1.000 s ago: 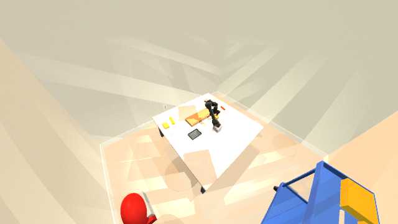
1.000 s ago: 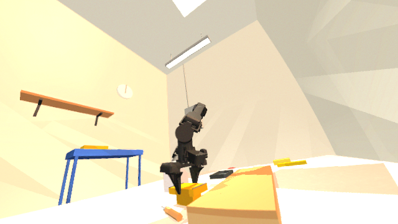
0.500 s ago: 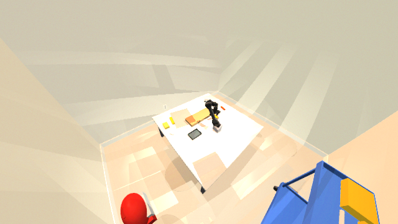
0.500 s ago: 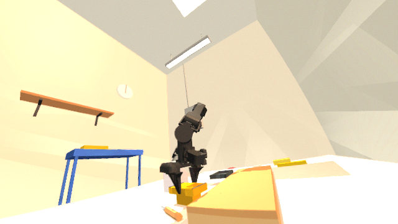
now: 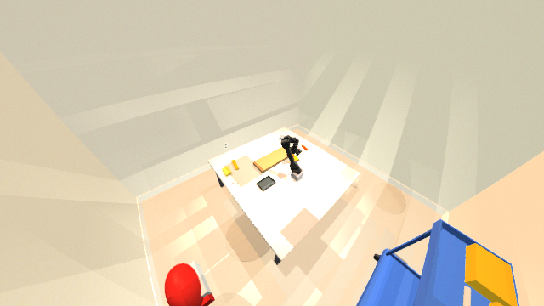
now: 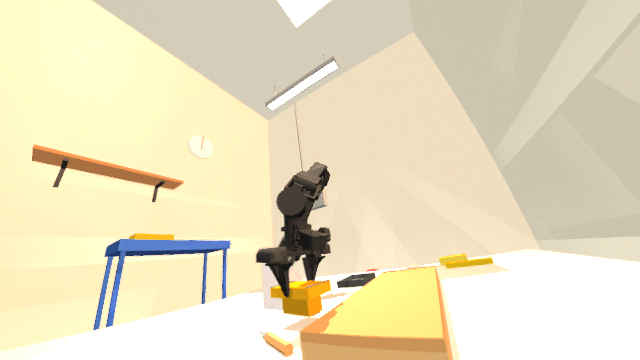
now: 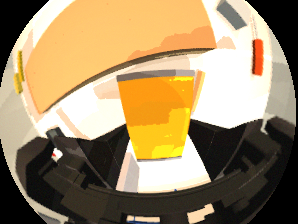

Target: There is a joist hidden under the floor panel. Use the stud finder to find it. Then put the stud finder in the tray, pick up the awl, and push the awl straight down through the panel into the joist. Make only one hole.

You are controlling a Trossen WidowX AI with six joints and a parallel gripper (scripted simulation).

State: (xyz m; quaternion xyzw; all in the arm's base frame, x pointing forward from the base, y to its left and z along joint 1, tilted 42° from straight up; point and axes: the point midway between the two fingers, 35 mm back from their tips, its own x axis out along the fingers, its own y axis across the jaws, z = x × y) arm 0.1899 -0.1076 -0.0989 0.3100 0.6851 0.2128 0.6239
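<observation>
Now: the awl 80 mm to the right of my gripper tip, 60 mm below it and 20 mm behind it. From my gripper tip the other things lie so: dark tray 460 mm to the left, 50 mm below, 40 mm behind; then orange stud finder 30 mm below, 20 mm ahead.
</observation>
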